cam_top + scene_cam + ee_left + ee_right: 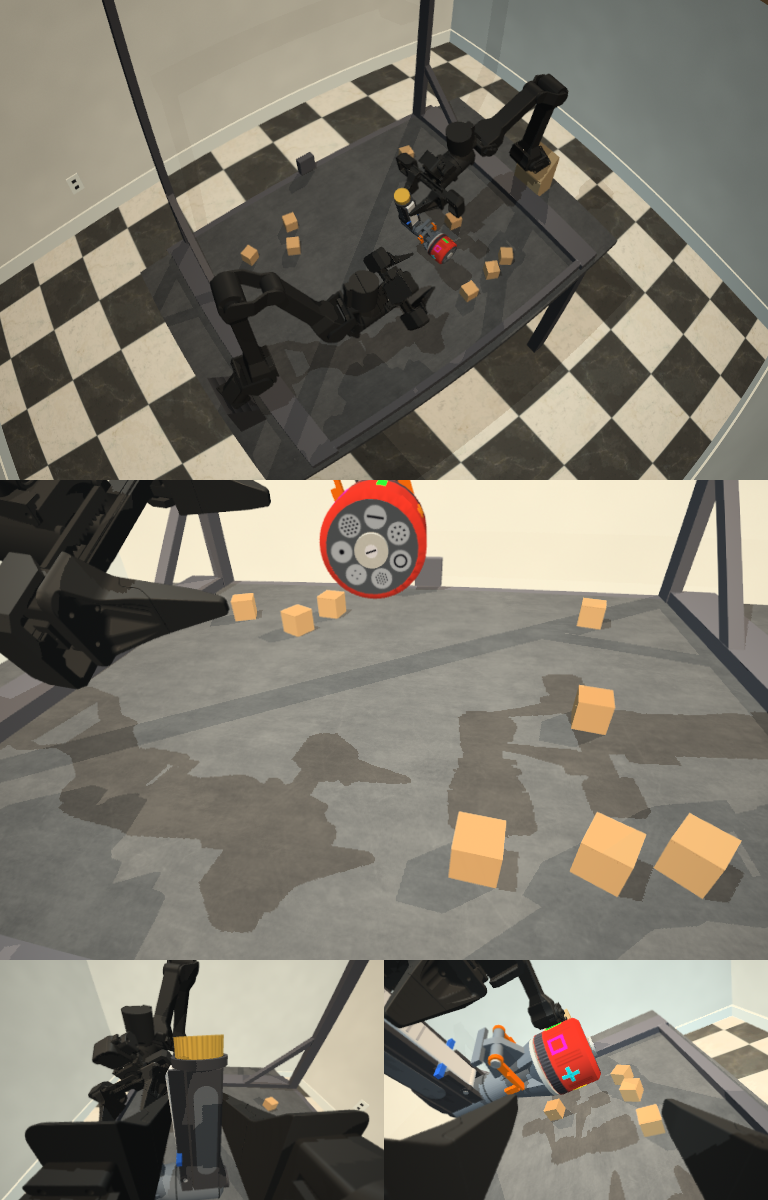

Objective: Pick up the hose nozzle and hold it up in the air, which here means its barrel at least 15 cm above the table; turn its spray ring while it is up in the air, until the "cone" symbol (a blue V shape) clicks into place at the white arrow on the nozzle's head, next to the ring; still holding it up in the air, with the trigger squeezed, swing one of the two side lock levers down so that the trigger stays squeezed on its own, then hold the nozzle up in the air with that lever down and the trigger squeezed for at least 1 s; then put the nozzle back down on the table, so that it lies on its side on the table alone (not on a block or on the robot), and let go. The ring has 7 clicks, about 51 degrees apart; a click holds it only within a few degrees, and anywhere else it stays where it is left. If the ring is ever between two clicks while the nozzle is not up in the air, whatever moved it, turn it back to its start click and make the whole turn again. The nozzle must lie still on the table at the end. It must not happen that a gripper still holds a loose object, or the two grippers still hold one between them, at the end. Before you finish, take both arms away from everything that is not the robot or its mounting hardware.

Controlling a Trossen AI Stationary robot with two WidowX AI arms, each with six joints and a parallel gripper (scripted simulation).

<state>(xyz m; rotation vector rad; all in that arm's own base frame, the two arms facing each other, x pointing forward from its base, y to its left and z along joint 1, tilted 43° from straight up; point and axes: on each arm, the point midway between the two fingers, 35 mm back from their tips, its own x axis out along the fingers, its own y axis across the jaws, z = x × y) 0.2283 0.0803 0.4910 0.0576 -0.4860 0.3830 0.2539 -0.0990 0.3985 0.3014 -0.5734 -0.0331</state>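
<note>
The red spray ring is 110 mm to the left of my right hand, 10 mm below it and 10 mm behind it.
</note>
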